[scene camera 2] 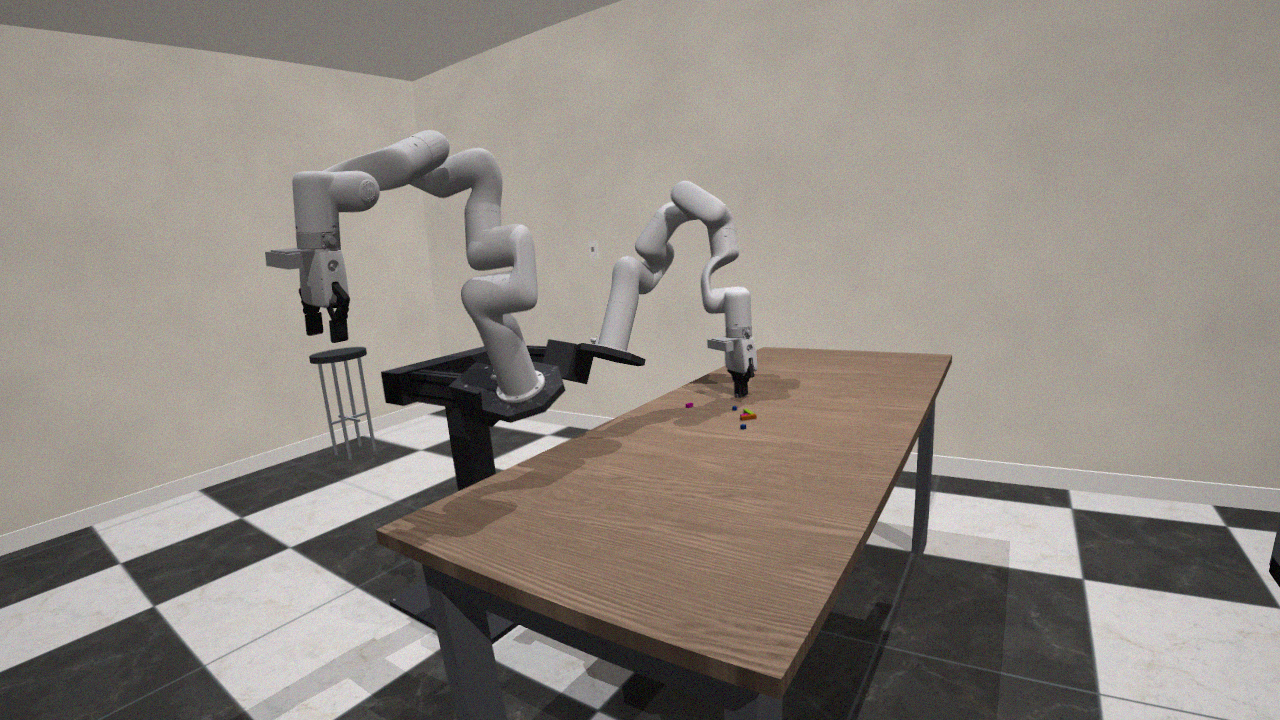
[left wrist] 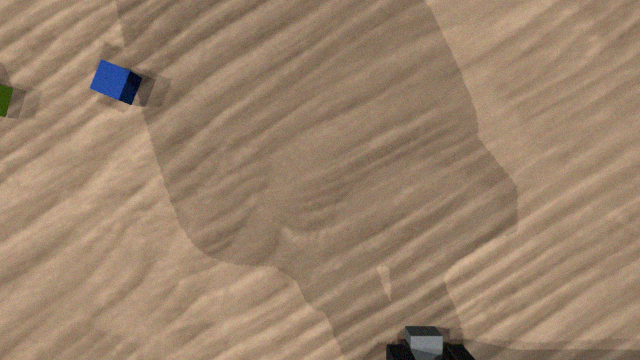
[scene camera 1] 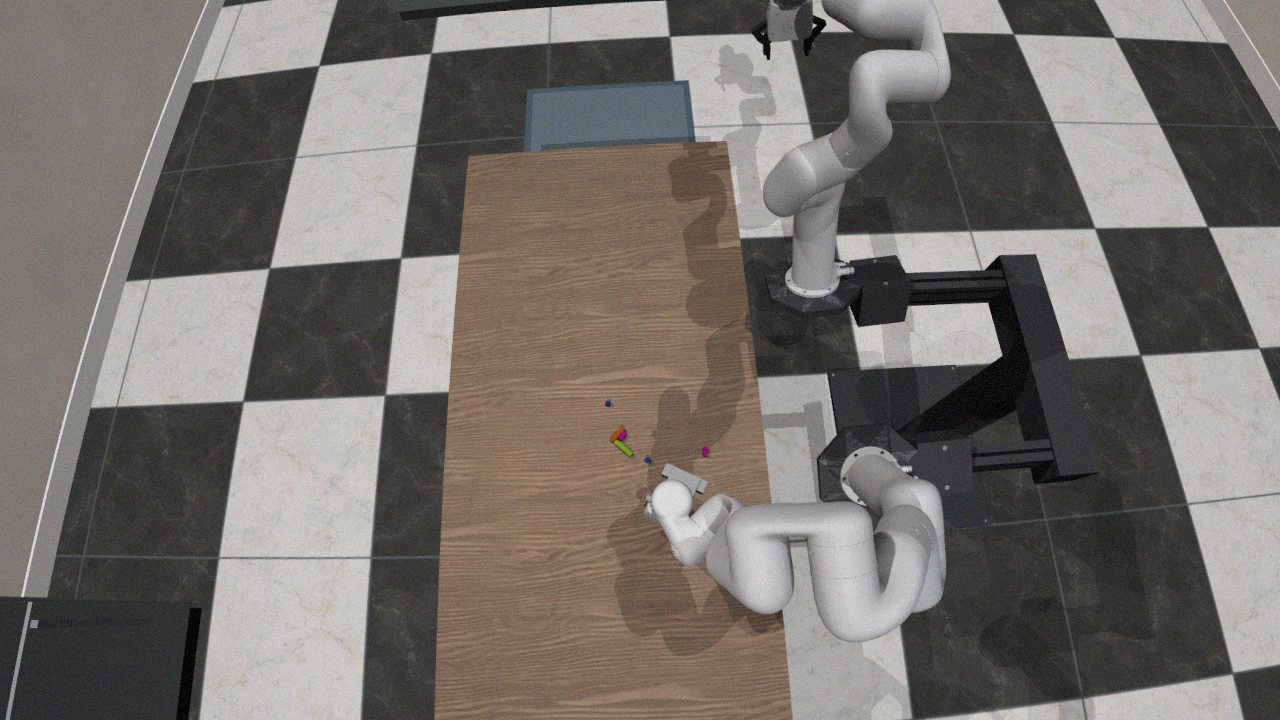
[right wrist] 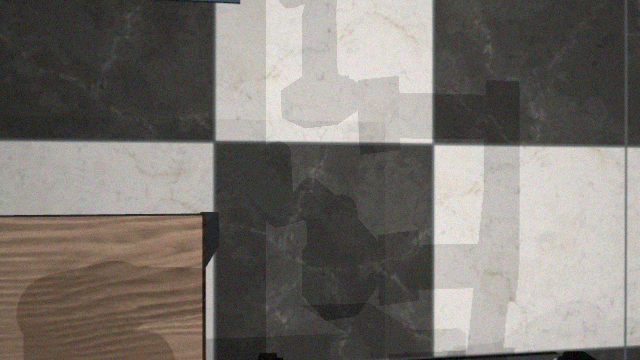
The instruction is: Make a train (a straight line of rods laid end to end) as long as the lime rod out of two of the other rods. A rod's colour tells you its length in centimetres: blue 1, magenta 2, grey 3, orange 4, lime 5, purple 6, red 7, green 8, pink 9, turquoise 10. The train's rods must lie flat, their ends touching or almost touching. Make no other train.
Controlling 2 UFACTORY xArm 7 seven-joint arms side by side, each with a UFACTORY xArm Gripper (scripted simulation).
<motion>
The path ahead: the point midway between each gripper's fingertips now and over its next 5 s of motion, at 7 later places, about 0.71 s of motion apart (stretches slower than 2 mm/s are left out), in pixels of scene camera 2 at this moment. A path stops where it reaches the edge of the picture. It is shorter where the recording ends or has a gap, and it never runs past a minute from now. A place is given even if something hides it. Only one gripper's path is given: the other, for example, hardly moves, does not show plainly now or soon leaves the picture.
My left gripper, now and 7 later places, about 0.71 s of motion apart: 741,394; 740,373; 733,362; 695,367; 696,387; 696,398; 697,402; 696,402
</motion>
